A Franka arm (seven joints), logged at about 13 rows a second.
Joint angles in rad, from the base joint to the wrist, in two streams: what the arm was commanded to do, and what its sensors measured. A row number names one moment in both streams.
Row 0, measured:
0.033 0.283 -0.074 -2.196 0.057 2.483 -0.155
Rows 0 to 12, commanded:
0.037 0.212 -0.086 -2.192 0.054 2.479 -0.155
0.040 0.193 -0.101 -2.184 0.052 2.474 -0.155
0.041 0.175 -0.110 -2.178 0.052 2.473 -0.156
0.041 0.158 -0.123 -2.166 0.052 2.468 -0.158
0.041 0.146 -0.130 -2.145 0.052 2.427 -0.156
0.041 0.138 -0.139 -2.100 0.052 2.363 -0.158
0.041 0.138 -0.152 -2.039 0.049 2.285 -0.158
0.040 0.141 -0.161 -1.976 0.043 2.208 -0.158
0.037 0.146 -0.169 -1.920 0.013 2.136 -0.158
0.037 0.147 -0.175 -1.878 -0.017 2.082 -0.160
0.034 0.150 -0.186 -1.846 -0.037 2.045 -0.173
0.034 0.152 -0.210 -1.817 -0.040 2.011 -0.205
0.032 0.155 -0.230 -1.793 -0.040 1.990 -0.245
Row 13, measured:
0.030 0.137 -0.193 -1.854 -0.022 2.047 -0.185
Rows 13 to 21, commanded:
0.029 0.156 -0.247 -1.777 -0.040 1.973 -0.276
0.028 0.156 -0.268 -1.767 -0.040 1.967 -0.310
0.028 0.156 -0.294 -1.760 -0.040 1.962 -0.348
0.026 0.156 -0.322 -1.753 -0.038 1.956 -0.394
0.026 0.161 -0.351 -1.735 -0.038 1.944 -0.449
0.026 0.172 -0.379 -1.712 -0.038 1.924 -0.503
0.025 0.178 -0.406 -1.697 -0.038 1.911 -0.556
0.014 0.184 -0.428 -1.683 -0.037 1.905 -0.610
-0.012 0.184 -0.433 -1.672 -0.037 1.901 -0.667
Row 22, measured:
0.013 0.161 -0.415 -1.727 -0.023 1.938 -0.583
